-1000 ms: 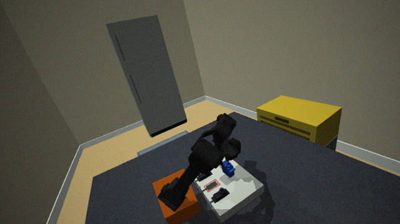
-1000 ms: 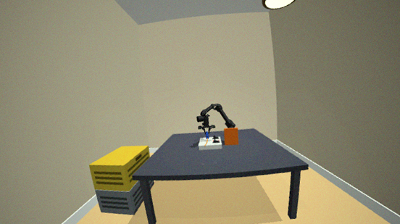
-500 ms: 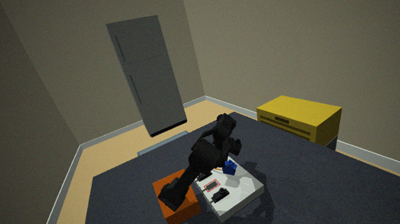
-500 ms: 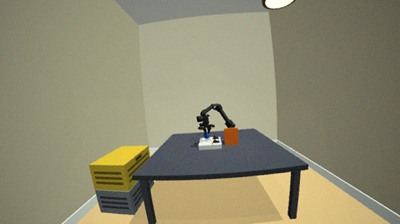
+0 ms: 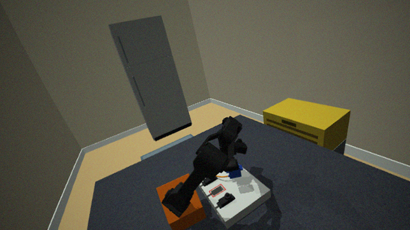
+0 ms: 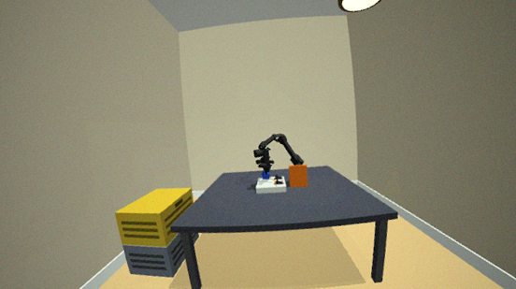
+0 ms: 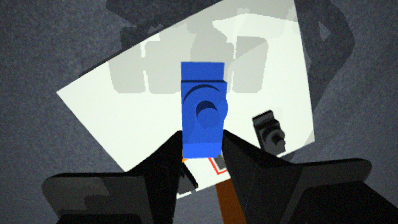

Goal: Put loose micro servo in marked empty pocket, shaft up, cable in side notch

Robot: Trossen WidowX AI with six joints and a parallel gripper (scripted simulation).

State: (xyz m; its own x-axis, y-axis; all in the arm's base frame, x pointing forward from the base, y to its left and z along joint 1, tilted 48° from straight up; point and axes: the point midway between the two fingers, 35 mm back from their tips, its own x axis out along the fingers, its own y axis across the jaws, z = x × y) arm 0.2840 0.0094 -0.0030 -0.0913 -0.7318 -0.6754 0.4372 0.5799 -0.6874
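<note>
Now: gripper tip 10 mm short of the white deck and 100 mm above it.
</note>
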